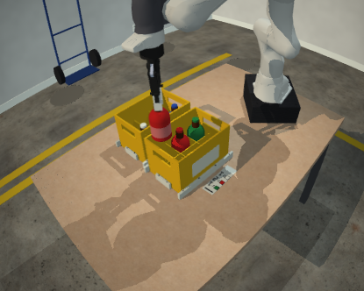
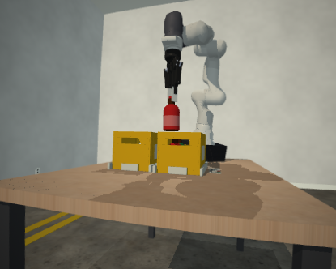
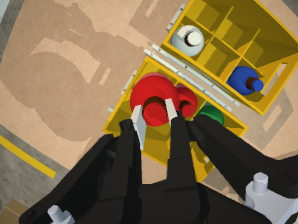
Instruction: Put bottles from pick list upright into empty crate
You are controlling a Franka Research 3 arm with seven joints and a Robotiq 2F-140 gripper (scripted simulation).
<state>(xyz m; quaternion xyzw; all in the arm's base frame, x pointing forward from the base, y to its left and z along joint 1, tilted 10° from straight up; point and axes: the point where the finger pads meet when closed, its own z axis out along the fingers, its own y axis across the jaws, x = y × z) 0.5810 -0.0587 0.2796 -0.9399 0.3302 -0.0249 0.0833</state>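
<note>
My hand is 26 cm above the red-label bottle, 8 cm past it and 1 cm to the left of it. From my hand the other things lie so: white-capped bottle (26 cm below, 13 cm to the right); then blue-label bottle (26 cm below, 17 cm behind, 15 cm to the right); then green bottle (26 cm below, 17 cm behind, 2 cm to the right).
</note>
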